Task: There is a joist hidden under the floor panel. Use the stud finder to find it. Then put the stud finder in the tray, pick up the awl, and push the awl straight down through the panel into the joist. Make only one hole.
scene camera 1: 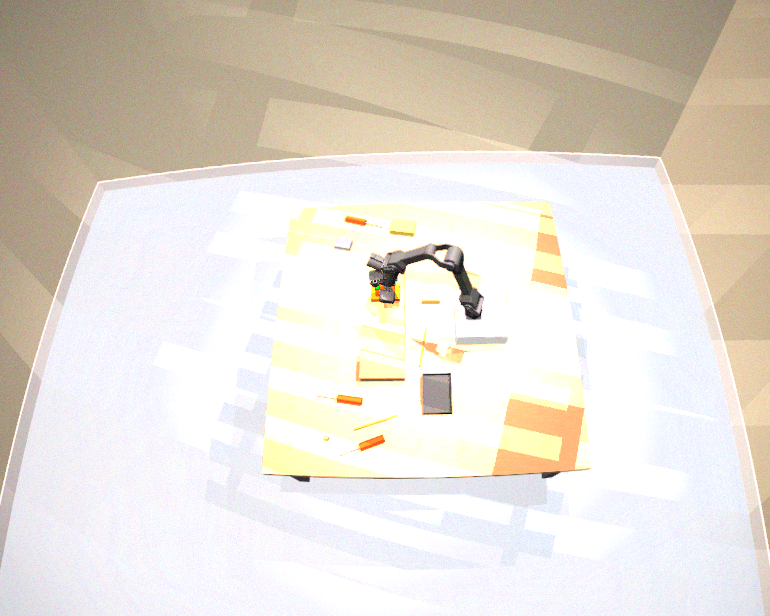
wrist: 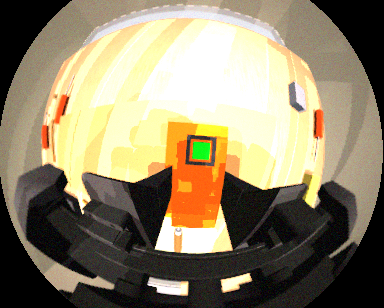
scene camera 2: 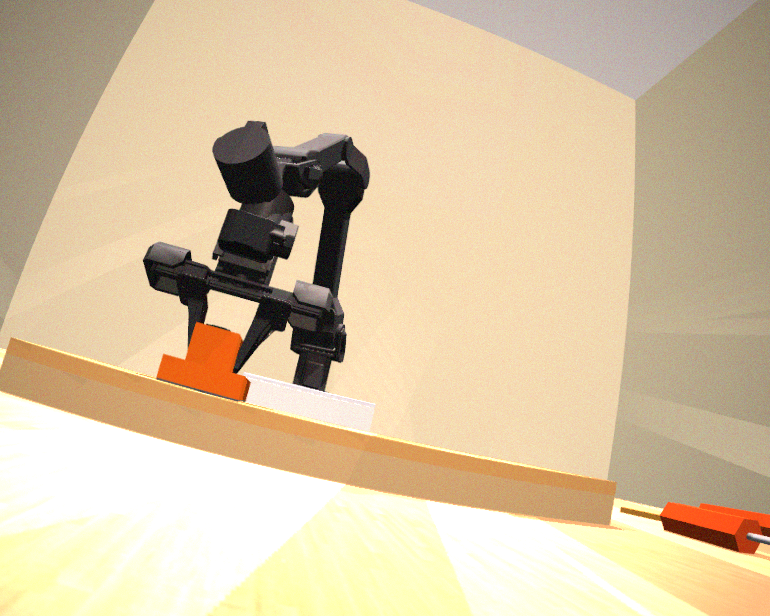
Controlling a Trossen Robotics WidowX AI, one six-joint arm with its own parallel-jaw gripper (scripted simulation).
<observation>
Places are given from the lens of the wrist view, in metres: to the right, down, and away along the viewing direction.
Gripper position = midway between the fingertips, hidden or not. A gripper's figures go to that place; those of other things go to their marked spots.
my gripper (wrist: 195, 169): 0.01, 0.02, 0.10
orange stud finder (wrist: 197, 184): 0.01, 0.03, 0.07
</observation>
